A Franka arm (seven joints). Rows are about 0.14 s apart.
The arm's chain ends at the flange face. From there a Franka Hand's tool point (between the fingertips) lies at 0.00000 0.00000 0.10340 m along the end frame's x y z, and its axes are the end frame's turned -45 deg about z.
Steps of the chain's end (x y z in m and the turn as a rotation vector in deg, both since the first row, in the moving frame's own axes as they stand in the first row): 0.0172, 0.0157, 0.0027, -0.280, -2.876, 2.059; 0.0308, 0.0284, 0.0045, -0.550, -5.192, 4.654; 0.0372, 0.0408, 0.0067, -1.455, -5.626, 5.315; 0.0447, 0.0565, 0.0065, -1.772, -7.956, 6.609
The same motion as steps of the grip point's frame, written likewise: -0.0029, 0.0199, 0.0026, 1.836, -2.232, 2.059; -0.0054, 0.0357, 0.0041, 3.282, -4.060, 4.654; -0.0113, 0.0494, 0.0062, 2.949, -5.007, 5.315; -0.0202, 0.0630, 0.0055, 4.373, -6.879, 6.609
